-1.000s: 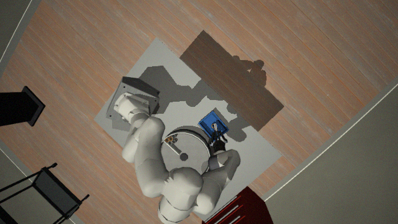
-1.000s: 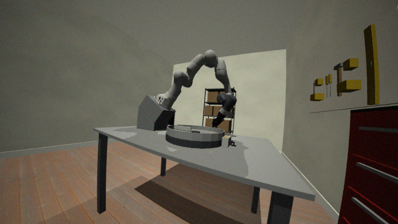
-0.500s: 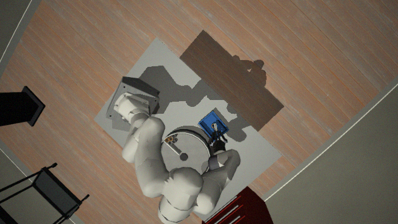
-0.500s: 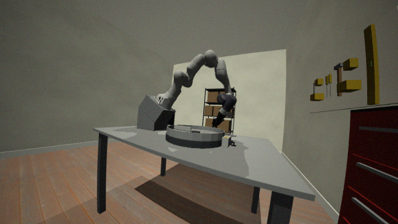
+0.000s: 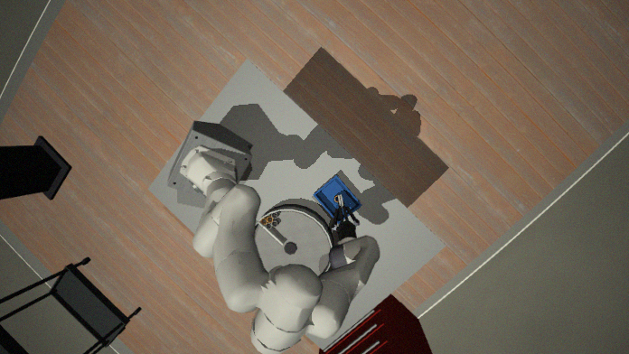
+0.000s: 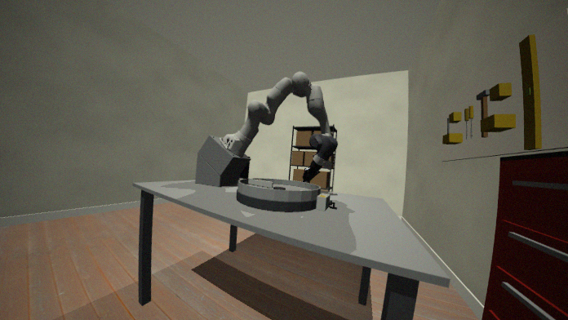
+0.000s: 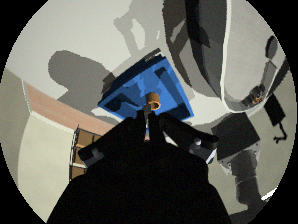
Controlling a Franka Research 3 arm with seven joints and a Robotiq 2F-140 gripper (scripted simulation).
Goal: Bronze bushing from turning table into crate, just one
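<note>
Now: hand 20 mm past the blue crate, 10 mm to the left of it and 40 mm above it. Also, from my hand: round grey turning table (10 mm behind, 350 mm to the right, 10 mm below).
</note>
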